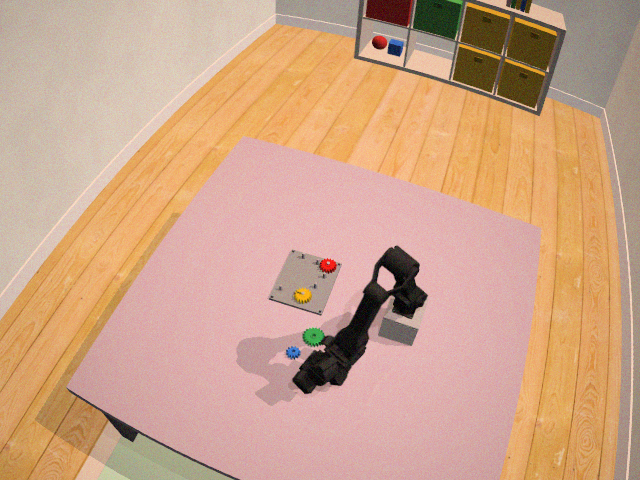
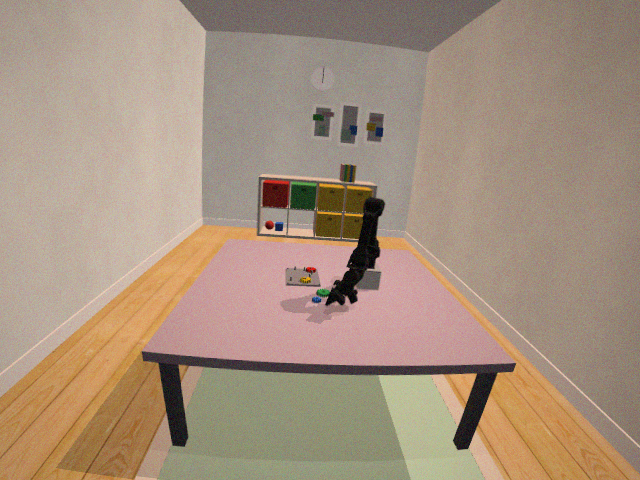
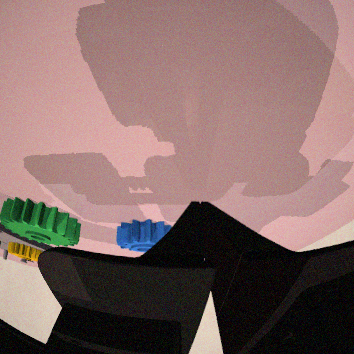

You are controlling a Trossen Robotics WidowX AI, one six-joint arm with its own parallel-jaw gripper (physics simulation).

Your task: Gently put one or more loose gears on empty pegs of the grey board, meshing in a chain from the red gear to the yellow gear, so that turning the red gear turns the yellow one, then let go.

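Frame: origin at the arm's base, x left, y ahead, z down, level; centimetres.
Seen in the pictures: gripper, fingertip midpoint: (image 1: 300,368) (image 2: 326,304) (image 3: 198,208); arm's base, origin of the base link: (image 1: 405,306).
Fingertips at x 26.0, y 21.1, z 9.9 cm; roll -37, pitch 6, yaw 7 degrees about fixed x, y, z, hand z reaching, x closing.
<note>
Pixels of each thing's top centre, then the offset from my fingertips to it.
- grey board, middle of its top: (image 3: 8,259) (image 1: 306,276) (image 2: 303,272) dx -29.8, dy +11.4, dz -2.4 cm
- yellow gear, middle of its top: (image 3: 23,258) (image 1: 303,293) (image 2: 305,278) dx -23.4, dy +9.7, dz -1.9 cm
- loose green gear, middle of its top: (image 3: 37,237) (image 1: 313,335) (image 2: 323,291) dx -11.6, dy +0.9, dz -1.1 cm
- small loose blue gear, middle of its top: (image 3: 144,249) (image 1: 293,351) (image 2: 316,297) dx -4.0, dy +4.1, dz -1.1 cm
The grey board (image 1: 290,281) (image 2: 294,277) lies on the pink table with a red gear (image 1: 328,265) (image 2: 310,270) and a yellow gear (image 1: 302,295) (image 2: 305,279) (image 3: 22,251) on pegs. A loose green gear (image 1: 313,336) (image 2: 323,292) (image 3: 38,222) and a small loose blue gear (image 1: 292,352) (image 2: 316,299) (image 3: 140,234) lie flat on the table in front of the board. My gripper (image 1: 304,383) (image 2: 331,302) (image 3: 198,208) is shut with nothing between its fingers, low over the table just right of the blue gear.
The arm's grey base block (image 1: 400,326) (image 2: 369,280) stands right of the board. Several bare pegs (image 1: 302,256) stick up from the board. A shelf unit (image 1: 359,30) (image 2: 260,206) stands on the floor far behind the table.
</note>
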